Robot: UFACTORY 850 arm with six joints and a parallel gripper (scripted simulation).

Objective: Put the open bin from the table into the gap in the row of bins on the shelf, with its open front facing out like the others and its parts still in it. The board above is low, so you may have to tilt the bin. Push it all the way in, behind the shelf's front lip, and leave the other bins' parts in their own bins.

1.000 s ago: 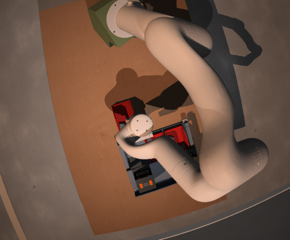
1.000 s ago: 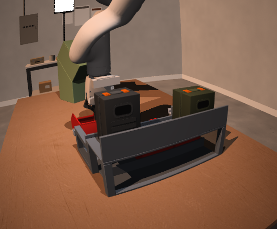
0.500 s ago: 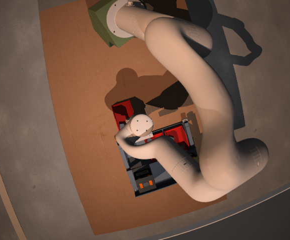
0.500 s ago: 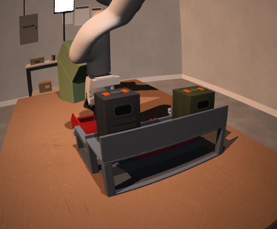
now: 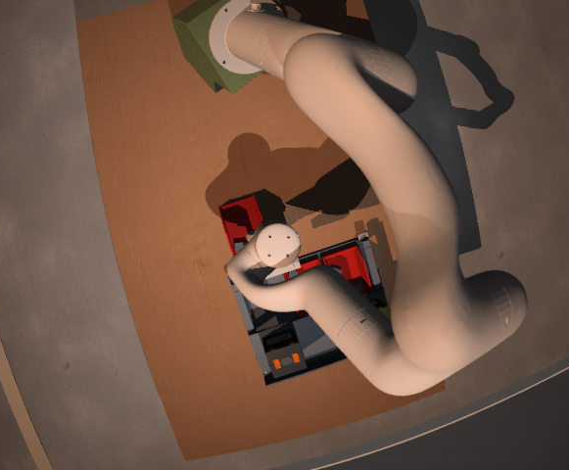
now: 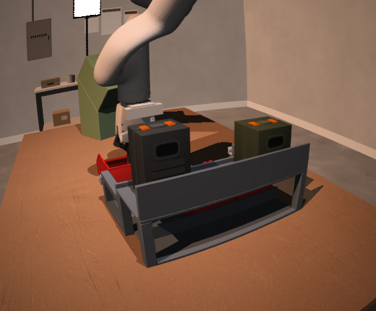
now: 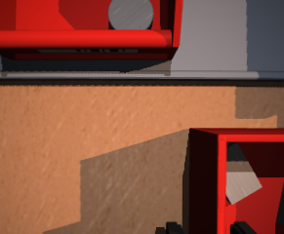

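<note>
Right now the red bin is 10 mm behind my hand, 50 mm to the right of it and 30 mm below it. Also, from my hand: grey part (100 mm ahead, 190 mm to the left, 40 mm below); then grey shelf (180 mm ahead, 130 mm to the left); then dark part (30 mm ahead, 70 mm to the right, 50 mm below).
</note>
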